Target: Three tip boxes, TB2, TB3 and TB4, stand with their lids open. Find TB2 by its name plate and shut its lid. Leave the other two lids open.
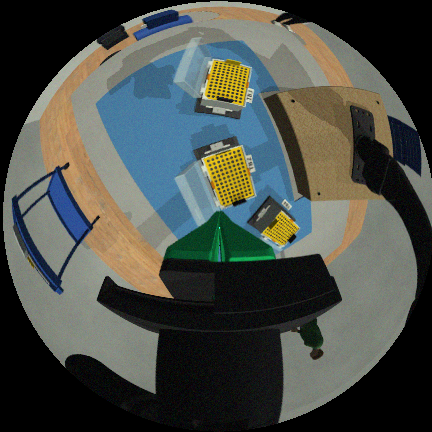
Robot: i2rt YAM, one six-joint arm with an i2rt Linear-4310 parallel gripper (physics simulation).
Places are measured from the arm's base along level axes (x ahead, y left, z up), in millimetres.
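Pixels of known places: gripper, fingertip midpoint: [218,216]; arm's base, origin of the base link: [363,146].
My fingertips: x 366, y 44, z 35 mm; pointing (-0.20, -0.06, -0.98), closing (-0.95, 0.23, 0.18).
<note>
For each thing: its top centre in the pictures, then the offset to it from my fingertips. "pt": a spot on its surface instead. Level surfaces: height alone.
- TB2, middle of its top: [232,179] dx -52, dy +23, dz -153 mm
- name plate, surface spot: [250,163] pt dx -121, dy +18, dz -226 mm
- TB3, middle of its top: [230,77] dx -98, dy -192, dz -153 mm
- TB4, middle of its top: [284,233] dx -173, dy +213, dz -153 mm
- blue mat, its level: dz -228 mm
TB2 [229,176] is the middle box, with a yellow tip rack and a name plate [250,163] at its right. Its clear lid [191,192] stands open on the left side. TB3 [227,84] is at the top, with its clear lid [186,67] open to the left. TB4 [281,228] is at the lower right, partly beside the green fingers; its lid cannot be made out. My gripper [218,216] is shut and empty. Its tips appear just below TB2's lower left corner, close to the lower end of the lid; whether they touch is unclear.
The boxes stand on a blue mat [125,107]. A brown board [325,145] carrying the black arm's base plate [361,117] is at the right. A blue rack [36,267] stands at the left, beyond the table's wooden edge [102,220]. Dark and blue objects are at the top left.
</note>
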